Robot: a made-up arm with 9 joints.
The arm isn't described. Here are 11 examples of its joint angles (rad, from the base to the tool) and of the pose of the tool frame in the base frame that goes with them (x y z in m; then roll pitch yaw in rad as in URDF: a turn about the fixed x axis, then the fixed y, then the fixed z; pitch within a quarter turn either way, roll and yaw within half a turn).
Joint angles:
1: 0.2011 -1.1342 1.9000 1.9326 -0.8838 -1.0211 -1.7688 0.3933 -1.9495
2: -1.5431 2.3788 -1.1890 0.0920 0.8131 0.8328 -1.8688 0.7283 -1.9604
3: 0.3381 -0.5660 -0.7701 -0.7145 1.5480 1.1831 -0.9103 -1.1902 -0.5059
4: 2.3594 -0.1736 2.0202 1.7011 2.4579 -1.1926 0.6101 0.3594 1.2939
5: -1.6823 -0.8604 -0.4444 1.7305 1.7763 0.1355 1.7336 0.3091 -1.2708
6: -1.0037 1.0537 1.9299 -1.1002 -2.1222 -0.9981 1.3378 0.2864 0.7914
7: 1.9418 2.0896 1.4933 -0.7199 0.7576 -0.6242 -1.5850 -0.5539 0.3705
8: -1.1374 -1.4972 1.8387 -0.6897 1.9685 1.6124 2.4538 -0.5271 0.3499
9: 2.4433 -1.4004 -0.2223 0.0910 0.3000 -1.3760 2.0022 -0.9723 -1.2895
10: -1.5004 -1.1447 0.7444 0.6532 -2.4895 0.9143 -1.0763 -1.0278 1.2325
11: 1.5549 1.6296 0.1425 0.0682 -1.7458 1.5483 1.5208 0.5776 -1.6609
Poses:
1: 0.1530 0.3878 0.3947 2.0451 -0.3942 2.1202
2: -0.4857 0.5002 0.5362 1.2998 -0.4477 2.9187
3: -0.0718 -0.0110 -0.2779 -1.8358 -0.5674 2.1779
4: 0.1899 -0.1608 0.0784 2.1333 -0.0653 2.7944
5: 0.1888 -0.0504 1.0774 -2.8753 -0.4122 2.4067
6: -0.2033 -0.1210 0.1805 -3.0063 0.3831 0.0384
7: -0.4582 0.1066 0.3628 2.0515 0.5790 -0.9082
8: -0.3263 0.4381 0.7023 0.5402 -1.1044 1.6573
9: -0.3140 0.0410 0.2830 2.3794 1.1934 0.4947
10: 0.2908 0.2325 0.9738 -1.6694 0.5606 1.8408
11: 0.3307 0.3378 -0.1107 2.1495 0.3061 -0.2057
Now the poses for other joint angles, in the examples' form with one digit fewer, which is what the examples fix.
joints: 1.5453 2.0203 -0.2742 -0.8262 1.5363 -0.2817 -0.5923 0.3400 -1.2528
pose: 0.066 0.452 -0.212 2.356 1.014 -1.942
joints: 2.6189 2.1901 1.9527 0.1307 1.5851 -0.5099 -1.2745 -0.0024 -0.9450
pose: -0.328 0.013 0.892 -0.442 -0.065 -1.669
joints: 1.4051 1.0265 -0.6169 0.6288 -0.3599 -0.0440 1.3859 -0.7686 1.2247
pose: -0.069 0.505 0.406 1.899 0.184 -0.078
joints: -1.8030 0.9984 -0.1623 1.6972 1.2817 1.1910 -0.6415 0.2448 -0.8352
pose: -0.110 0.355 0.908 0.891 -0.632 0.565
